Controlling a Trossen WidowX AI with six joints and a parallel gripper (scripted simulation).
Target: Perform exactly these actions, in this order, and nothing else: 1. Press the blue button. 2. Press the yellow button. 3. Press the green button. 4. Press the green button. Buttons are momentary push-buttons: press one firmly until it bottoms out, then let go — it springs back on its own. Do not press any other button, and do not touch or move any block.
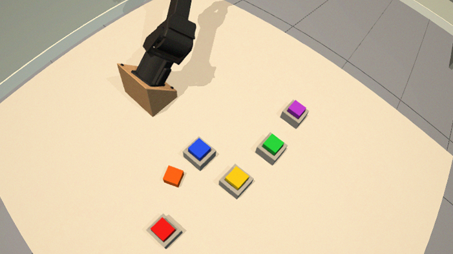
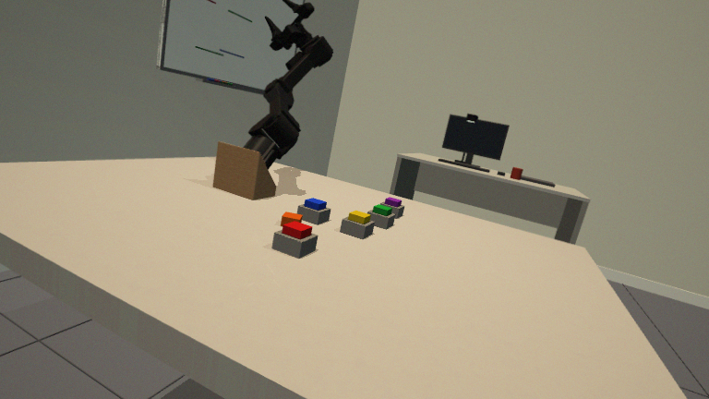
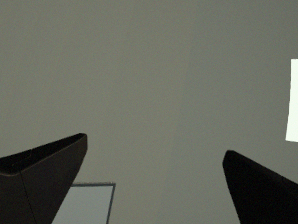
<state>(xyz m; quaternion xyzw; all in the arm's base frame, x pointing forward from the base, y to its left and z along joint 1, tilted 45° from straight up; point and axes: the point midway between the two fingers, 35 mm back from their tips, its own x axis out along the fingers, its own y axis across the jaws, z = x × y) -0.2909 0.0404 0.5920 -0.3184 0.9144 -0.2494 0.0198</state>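
Right now the blue button is 47 cm ahead of my gripper tip, 48 cm to the right of it and 47 cm below it. From my gripper tip the other things lie so: purple button 58 cm ahead, 27 cm to the right, 47 cm below; orange block 45 cm ahead, 56 cm to the right, 50 cm below; green button 58 cm ahead, 38 cm to the right, 47 cm below.
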